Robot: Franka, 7 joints.
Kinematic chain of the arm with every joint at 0, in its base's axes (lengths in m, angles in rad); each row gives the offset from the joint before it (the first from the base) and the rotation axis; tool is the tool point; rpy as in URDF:
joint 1: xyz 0 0 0.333 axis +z
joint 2: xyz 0 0 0 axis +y
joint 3: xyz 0 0 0.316 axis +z
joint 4: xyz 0.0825 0 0 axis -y
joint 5: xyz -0.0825 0 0.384 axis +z
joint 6: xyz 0 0 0 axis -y
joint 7: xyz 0.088 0 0 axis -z
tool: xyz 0 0 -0.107 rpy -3.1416 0 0
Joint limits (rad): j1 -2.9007..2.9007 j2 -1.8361..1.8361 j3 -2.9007..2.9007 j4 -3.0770..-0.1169 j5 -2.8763..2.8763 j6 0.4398..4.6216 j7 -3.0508..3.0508
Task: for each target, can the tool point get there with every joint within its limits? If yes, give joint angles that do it. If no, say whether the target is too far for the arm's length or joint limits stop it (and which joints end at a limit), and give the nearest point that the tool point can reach.
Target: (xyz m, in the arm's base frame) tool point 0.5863 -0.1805 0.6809
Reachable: yes | joints -1.4435 0.1105 1.1251 -1.7562 -0.6099 3.1049 0.3600
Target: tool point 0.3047 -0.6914 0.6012
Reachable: yes | joints 1.6113 -0.9357 -1.8794 -0.8097 1.1608 3.4652 1.1392
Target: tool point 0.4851 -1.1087 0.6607
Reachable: no: too far | nearest point 0.3319 -0.7586 0.5572 | short by 0.396 m
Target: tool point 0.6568 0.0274 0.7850
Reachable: yes | joints 0.5200 0.7727 -1.0872 -0.4939 -0.5039 1.6075 1.6462
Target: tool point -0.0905 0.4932 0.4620
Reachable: yes | joints -2.2867 -0.1217 -2.4185 -1.9186 -2.2976 3.7225 1.5313
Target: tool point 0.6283 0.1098 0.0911
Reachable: yes | joints 0.4483 1.2853 -0.1386 -1.0515 2.1437 3.9151 -0.3484
